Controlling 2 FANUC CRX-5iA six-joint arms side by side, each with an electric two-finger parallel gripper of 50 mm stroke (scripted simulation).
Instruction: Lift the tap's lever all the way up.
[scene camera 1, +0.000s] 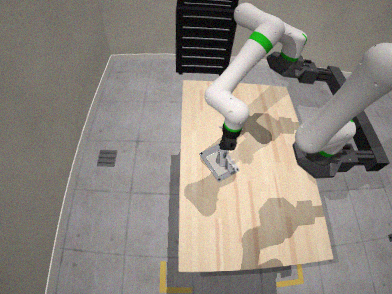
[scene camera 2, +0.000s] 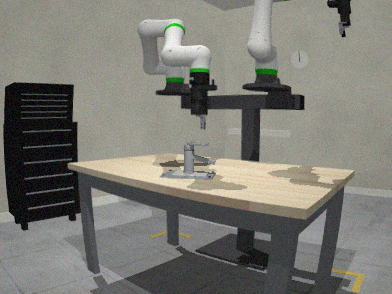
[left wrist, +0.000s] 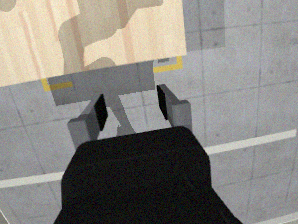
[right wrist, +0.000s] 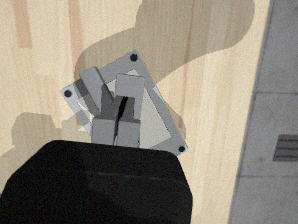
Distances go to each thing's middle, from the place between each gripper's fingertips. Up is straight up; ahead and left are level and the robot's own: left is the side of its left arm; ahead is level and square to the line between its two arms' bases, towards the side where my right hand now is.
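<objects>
Lever (right wrist: 126, 85): 3 cm to the right of my right hand and 9 cm below it. Counted from my right hand, the grey tap (right wrist: 101, 95) is 2 cm behind, 6 cm to the right and 13 cm below, and the base plate (right wrist: 175, 144) is 1 cm behind, 9 cm to the right and 23 cm below.
Relative to the lever, my left hand is 600 mm above, 610 mm to the left and 450 mm short of it. Counted from my left hand, the grey tap is 640 mm to the right, 640 mm below and 430 mm ahead; the base plate is 660 mm to the right, 750 mm below and 440 mm ahead.
</objects>
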